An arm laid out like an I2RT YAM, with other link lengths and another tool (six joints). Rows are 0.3 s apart.
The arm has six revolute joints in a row. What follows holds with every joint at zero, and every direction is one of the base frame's. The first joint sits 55.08 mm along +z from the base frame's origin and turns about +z. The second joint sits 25.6 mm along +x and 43.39 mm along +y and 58.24 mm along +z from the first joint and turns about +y. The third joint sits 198 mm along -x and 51.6 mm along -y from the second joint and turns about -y. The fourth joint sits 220.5 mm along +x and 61.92 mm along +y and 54 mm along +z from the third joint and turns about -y. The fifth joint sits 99.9 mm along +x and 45.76 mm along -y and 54.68 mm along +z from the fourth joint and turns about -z. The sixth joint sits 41.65 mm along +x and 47.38 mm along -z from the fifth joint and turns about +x. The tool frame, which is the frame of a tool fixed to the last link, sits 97 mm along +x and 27 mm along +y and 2 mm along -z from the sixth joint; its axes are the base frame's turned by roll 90.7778, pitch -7.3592 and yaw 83.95 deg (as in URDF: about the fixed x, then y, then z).
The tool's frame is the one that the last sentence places.
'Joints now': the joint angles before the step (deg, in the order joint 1, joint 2, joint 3, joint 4, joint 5, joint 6). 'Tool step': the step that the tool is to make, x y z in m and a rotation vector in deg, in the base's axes. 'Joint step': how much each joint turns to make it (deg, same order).
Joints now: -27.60, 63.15, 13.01, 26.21, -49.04, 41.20
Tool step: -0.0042, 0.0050, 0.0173, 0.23, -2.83, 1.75
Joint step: -0.02, -4.55, -0.49, -0.78, -2.21, 1.14
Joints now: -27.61, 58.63, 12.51, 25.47, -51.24, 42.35
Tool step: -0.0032, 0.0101, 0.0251, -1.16, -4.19, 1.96
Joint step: 1.38, -6.19, 0.02, -1.15, -0.82, 1.03
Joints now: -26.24, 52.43, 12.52, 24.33, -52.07, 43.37
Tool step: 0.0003, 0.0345, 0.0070, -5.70, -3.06, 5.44
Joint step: 7.02, -2.74, 1.13, -3.16, 2.59, -5.56
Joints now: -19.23, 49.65, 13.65, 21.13, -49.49, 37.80
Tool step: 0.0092, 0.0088, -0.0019, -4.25, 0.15, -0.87
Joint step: 3.55, 1.23, 2.66, -3.22, 5.37, -4.01
